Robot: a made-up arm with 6 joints.
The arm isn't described. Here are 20 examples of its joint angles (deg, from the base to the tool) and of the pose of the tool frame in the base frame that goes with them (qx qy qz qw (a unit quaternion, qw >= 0); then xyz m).
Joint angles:
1: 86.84 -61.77 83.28 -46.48 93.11 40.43
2: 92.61 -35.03 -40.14 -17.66 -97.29 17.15
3: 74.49 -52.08 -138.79 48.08 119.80 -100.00
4: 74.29 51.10 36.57 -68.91 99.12 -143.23
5: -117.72 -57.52 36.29 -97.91 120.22 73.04
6: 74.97 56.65 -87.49 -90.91 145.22 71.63
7: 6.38 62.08 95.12 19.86 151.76 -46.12
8: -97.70 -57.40 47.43 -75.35 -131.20 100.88
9: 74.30 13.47 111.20 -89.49 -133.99 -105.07
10: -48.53 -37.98 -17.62 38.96 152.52 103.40
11: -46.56 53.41 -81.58 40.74 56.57 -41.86
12: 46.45 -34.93 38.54 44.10 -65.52 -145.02
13: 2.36 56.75 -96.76 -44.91 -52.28 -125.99
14: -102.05 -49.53 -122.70 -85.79 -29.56 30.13
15: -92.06 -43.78 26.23 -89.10 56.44 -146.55
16: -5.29 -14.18 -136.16 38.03 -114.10 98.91
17: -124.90 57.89 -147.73 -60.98 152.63 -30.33
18: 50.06 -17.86 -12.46 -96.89 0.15 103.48
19: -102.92 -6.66 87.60 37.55 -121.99 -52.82
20: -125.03 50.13 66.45 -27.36 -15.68 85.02
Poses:
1: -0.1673 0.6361 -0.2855 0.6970 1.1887 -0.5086 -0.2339
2: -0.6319 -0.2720 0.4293 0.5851 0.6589 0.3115 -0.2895
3: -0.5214 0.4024 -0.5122 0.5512 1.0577 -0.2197 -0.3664
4: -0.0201 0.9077 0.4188 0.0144 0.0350 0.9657 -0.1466
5: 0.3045 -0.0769 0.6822 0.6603 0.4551 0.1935 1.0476
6: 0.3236 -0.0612 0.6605 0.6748 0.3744 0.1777 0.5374
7: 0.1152 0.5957 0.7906 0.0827 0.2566 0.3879 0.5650
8: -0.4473 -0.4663 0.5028 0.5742 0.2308 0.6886 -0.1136
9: -0.0089 0.9809 -0.0535 0.1866 0.3533 0.2785 -0.0161
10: 0.6955 -0.6891 -0.1961 0.0536 0.0621 -0.1446 -0.3443
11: 0.1348 0.0759 -0.3350 0.9294 0.4184 -0.4379 0.9524
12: -0.4488 0.2452 0.5921 0.6227 0.2048 -0.0538 0.2314
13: -0.6189 0.4854 0.6150 0.0564 0.1014 0.4453 0.3270
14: 0.0918 -0.0439 0.8817 0.4607 -0.4459 0.6223 0.8123
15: -0.0687 0.5472 -0.4464 0.7047 1.1703 0.1455 0.4265
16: 0.0656 -0.6909 0.4528 0.5598 -0.1080 0.5195 0.0315
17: 0.0809 -0.9756 0.0346 0.2013 0.0873 -0.0620 -0.2704
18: -0.5007 0.0283 -0.1405 0.8537 0.9939 0.8025 -0.4444
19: 0.4870 0.1395 -0.4953 0.7058 0.4447 -0.1150 0.0983
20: -0.8909 -0.2754 0.2524 0.2585 0.5820 -0.3658 -0.8669
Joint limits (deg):
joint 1: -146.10..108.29
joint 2: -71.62..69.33
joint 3: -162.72..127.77
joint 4: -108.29..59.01
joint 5: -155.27..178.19
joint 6: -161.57..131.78
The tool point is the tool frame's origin. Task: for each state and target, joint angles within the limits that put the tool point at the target. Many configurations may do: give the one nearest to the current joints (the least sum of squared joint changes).
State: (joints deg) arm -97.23 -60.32 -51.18 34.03 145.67 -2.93
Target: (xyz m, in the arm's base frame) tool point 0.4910 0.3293 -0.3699
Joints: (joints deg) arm -75.65 -41.15 -65.95 46.64 127.30 -0.53
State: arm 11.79 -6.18 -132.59 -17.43 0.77 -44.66
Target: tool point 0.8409 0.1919 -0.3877
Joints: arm 11.63 17.07 -138.90 -16.60 -7.23 -57.04
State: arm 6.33 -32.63 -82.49 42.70 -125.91 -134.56
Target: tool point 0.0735 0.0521 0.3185
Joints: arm 10.22 2.74 -95.70 46.65 -122.10 -161.57
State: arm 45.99 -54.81 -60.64 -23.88 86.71 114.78
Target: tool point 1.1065 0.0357 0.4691
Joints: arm 54.94 -23.14 -83.91 6.28 100.85 123.63
